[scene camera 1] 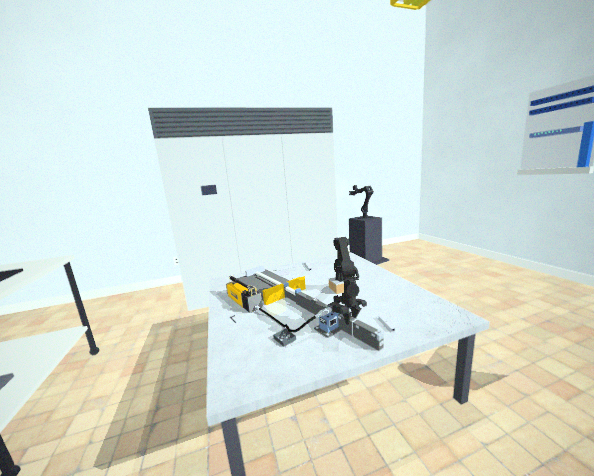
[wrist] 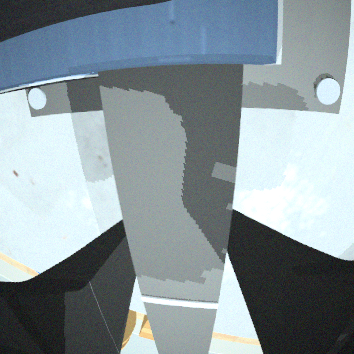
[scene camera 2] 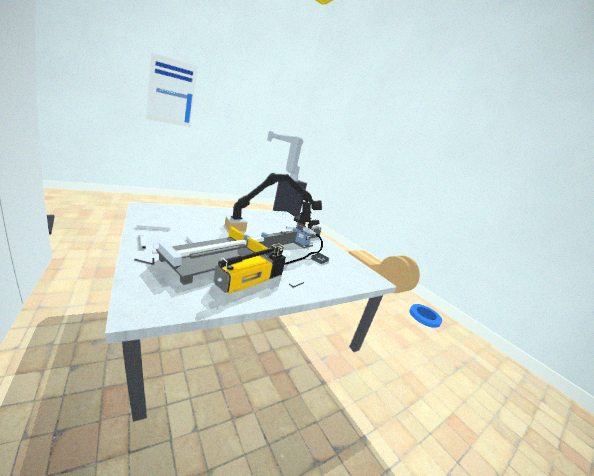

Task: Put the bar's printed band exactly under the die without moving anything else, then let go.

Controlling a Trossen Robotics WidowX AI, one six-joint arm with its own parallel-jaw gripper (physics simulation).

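Places are measured from the arm's base along level axes (x left, y down, z back), in millimetres.
Pixels of known places: gripper, fingertip midpoint: [scene camera 1: 350, 323]; arm's base at its link origin: [scene camera 1: 341, 279] [scene camera 2: 236, 217].
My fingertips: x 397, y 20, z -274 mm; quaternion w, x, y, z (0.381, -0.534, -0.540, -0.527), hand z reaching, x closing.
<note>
Ahead of a thing's pixels: the offset from my fingertips to its middle. "spot": to the spot under its first point. Level surfaces: height alone.
The long grey bar [scene camera 1: 367, 334] [scene camera 2: 285, 239] [wrist: 155, 200] runs through the blue press unit [scene camera 1: 328, 322] [scene camera 2: 303, 237] [wrist: 200, 35]. My gripper [scene camera 1: 350, 316] [scene camera 2: 307, 225] [wrist: 180, 219] is shut on the bar, one black finger on each side, beside the blue unit. A thin white line {spot: dx +29, dy +6, dz -12 mm} [scene camera 1: 352, 328] [wrist: 180, 302] crosses the bar; in the wrist view it lies below the fingertips, away from the blue unit and outside it. The die itself is hidden by the blue housing, and so is the bar's stretch beneath it.
A yellow motor unit {dx -651, dy -17, dz -323 mm} [scene camera 1: 237, 295] [scene camera 2: 250, 274] and yellow plates {spot: dx -514, dy -2, dz -169 mm} [scene camera 1: 273, 294] stand by the bar's far part. A black cable {spot: dx -101, dy -6, dz -244 mm} [scene camera 1: 295, 330] runs to a small dark box {spot: dx -146, dy +46, dz -285 mm} [scene camera 1: 284, 338] [scene camera 2: 320, 258]. A wooden block [scene camera 1: 336, 285] [scene camera 2: 236, 223] is at my arm's base. Small metal pieces lie on the table {dy +49 mm} [scene camera 1: 235, 370].
</note>
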